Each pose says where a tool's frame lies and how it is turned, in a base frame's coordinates. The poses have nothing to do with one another.
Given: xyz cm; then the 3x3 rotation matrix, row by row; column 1 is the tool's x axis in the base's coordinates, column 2 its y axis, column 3 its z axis. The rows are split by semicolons.
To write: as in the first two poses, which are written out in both.
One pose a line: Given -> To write
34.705, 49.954, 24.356; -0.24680, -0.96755, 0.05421; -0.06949, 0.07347, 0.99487; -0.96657, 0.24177, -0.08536 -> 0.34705, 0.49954, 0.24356; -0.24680, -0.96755, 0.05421; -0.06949, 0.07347, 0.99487; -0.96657, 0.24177, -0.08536
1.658, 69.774, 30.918; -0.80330, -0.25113, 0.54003; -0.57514, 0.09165, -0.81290; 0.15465, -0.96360, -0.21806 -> 0.01658, 0.69774, 0.30918; -0.80330, -0.25113, 0.54003; -0.57514, 0.09165, -0.81290; 0.15465, -0.96360, -0.21806
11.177, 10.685, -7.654; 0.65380, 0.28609, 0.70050; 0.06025, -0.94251, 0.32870; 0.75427, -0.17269, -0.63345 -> 0.11177, 0.10685, -0.07654; 0.65380, 0.28609, 0.70050; 0.06025, -0.94251, 0.32870; 0.75427, -0.17269, -0.63345
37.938, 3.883, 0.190; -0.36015, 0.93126, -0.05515; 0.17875, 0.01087, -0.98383; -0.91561, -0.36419, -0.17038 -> 0.37938, 0.03883, 0.00190; -0.36015, 0.93126, -0.05515; 0.17875, 0.01087, -0.98383; -0.91561, -0.36419, -0.17038
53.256, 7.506, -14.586; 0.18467, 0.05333, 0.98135; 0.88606, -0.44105, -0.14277; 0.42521, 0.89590, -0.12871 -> 0.53256, 0.07506, -0.14586; 0.18467, 0.05333, 0.98135; 0.88606, -0.44105, -0.14277; 0.42521, 0.89590, -0.12871
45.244, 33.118, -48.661; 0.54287, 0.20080, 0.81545; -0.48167, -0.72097, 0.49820; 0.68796, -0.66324, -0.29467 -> 0.45244, 0.33118, -0.48661; 0.54287, 0.20080, 0.81545; -0.48167, -0.72097, 0.49820; 0.68796, -0.66324, -0.29467
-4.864, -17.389, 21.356; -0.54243, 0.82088, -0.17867; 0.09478, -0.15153, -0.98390; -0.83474, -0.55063, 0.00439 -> -0.04864, -0.17389, 0.21356; -0.54243, 0.82088, -0.17867; 0.09478, -0.15153, -0.98390; -0.83474, -0.55063, 0.00439
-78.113, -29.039, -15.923; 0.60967, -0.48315, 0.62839; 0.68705, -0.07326, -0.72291; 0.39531, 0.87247, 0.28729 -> -0.78113, -0.29039, -0.15923; 0.60967, -0.48315, 0.62839; 0.68705, -0.07326, -0.72291; 0.39531, 0.87247, 0.28729
